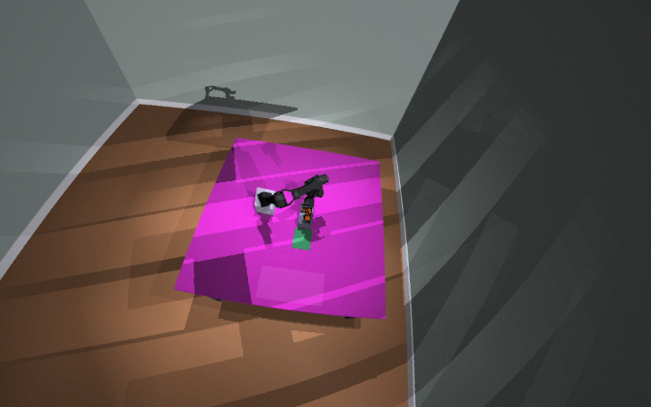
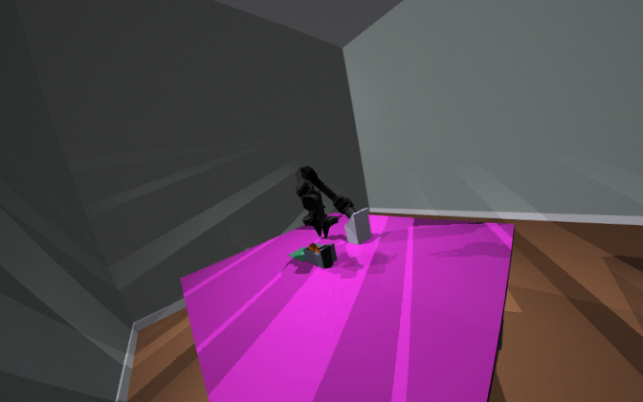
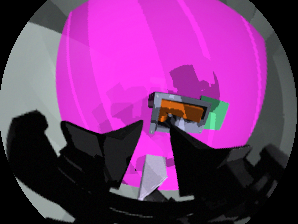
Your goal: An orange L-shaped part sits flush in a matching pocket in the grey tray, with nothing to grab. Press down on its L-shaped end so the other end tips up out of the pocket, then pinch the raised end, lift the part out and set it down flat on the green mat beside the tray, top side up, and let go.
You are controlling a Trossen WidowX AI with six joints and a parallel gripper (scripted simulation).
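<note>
My gripper tip is 1 cm past the orange L-shaped part, 4 cm to the left of it and 10 cm above it. From my gripper tip the other things lie so: green mat 1 cm behind, 22 cm to the right, 16 cm below.
</note>
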